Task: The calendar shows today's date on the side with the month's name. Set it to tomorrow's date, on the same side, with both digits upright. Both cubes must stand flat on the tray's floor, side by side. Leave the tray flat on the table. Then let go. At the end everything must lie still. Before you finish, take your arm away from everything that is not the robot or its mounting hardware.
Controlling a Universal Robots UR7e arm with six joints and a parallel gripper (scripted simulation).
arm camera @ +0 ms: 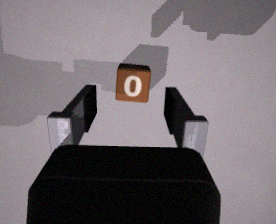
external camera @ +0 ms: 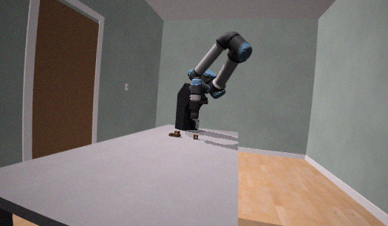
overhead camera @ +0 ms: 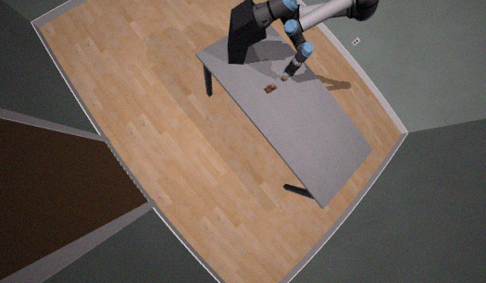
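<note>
My hand is 80 mm above the brown wooden cube. Also, from my hand: calendar tray: 10 mm ahead, 160 mm to the right, 90 mm below.
</note>
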